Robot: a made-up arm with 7 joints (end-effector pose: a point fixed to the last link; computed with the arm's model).
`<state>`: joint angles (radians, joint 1 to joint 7).
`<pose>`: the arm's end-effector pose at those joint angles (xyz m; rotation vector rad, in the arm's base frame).
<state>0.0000 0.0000 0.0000 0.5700 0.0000 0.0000 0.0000</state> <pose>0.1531 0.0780 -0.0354 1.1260 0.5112 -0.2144</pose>
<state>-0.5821 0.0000 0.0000 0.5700 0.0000 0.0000 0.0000</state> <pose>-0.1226 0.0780 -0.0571 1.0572 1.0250 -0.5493</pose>
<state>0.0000 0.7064 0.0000 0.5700 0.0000 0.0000 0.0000</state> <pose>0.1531 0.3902 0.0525 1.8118 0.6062 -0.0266</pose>
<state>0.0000 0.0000 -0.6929 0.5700 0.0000 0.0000 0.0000</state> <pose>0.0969 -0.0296 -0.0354 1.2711 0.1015 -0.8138</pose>
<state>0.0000 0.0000 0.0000 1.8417 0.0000 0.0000 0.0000</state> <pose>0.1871 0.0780 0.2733 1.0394 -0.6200 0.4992</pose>
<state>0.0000 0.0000 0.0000 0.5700 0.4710 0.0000 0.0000</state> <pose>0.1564 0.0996 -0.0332 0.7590 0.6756 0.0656</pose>
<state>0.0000 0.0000 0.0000 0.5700 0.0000 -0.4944 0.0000</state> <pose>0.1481 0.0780 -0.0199 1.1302 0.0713 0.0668</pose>
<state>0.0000 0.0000 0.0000 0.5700 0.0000 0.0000 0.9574</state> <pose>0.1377 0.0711 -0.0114 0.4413 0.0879 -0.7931</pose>
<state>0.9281 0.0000 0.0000 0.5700 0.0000 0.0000 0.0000</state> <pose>0.4430 0.0780 0.2840 1.0943 -0.3149 0.3098</pose>
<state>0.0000 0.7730 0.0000 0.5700 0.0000 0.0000 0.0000</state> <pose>0.1531 0.4149 0.0716 1.8762 0.6134 -0.0065</pose>
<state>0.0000 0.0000 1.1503 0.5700 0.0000 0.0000 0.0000</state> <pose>0.0702 0.2539 -0.0354 0.6859 1.0712 0.7832</pose>
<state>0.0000 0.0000 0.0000 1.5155 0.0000 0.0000 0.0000</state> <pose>0.2172 0.0780 0.1939 1.0921 -0.3304 0.3195</pose>
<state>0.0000 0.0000 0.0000 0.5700 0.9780 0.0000 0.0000</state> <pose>0.1504 0.1221 -0.0371 0.3435 0.8189 0.3554</pose>
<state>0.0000 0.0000 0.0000 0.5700 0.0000 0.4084 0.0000</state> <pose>0.1513 0.0780 -0.0487 1.0852 0.8724 -0.4490</pose>
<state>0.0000 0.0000 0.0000 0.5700 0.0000 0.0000 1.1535</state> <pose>0.1345 0.0731 -0.0064 0.2913 -0.0013 -0.8970</pose>
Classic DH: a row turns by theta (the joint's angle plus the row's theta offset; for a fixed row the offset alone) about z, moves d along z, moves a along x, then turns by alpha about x. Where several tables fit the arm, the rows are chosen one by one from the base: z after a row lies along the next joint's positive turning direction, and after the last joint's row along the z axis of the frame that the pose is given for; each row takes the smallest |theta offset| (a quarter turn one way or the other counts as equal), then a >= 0, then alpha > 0; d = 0 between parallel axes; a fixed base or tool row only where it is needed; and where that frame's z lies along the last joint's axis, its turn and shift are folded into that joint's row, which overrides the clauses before.
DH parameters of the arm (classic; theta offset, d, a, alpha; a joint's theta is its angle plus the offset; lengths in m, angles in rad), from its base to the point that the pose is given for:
base (fixed): 0 0.414 -0.021 1.5708
joint 1: 1.5708 -0.115 0.018 1.5708
joint 2: 1.5708 -0.003 0.013 1.5708
joint 3: -1.5708 -0.29 0.015 -1.5708
joint 4: 0 0.005 -0.023 1.5708
joint 5: 0 -0.237 -0.014 1.5708
joint 6: 1.5708 0.005 0.005 1.5708
joint 7: 0.1395 -0.0195 -0.0241 1.9992
tool (fixed): -2.6079 0.0229 0 0

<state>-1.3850 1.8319 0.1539 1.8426 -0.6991 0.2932 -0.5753</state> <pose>0.0765 0.2833 0.1970 -2.4825 1.5948 1.0347</pose>
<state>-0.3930 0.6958 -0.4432 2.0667 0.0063 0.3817 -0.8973</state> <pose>0.0930 0.1129 0.2252 1.8192 -0.2263 0.3983</pose>
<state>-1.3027 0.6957 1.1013 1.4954 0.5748 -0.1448 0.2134</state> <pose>-0.0309 0.4156 0.3050 1.7988 0.2692 0.3247</pose>
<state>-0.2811 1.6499 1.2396 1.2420 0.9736 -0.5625 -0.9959</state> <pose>0.0809 0.4231 0.6575 0.5462 -1.0637 2.3045</pose>
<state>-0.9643 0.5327 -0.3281 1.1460 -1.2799 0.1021 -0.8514</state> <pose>-0.1965 0.1867 0.0311 2.4391 -0.8132 -0.9654</pose>
